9 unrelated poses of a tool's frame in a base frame.
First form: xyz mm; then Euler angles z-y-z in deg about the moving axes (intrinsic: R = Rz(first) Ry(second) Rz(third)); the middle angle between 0 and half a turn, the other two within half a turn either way.
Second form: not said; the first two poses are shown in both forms.
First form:
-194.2 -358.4 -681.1 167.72 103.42 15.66
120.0 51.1 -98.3 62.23 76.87 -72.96
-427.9 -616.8 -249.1 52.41 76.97 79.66
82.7 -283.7 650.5 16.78 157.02 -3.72
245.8 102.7 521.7 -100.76 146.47 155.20
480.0 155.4 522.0 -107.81 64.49 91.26
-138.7 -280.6 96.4 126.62 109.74 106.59
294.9 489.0 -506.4 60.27 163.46 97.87
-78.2 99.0 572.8 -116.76 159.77 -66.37
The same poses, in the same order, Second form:
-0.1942 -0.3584 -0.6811 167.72 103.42 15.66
0.1200 0.0511 -0.0983 62.23 76.87 -72.96
-0.4279 -0.6168 -0.2491 52.41 76.97 79.66
0.0827 -0.2837 0.6505 16.78 157.02 -3.72
0.2458 0.1027 0.5217 -100.76 146.47 155.20
0.4800 0.1554 0.5220 -107.81 64.49 91.26
-0.1387 -0.2806 0.0964 126.62 109.74 106.59
0.2949 0.4890 -0.5064 60.27 163.46 97.87
-0.0782 0.0990 0.5728 -116.76 159.77 -66.37

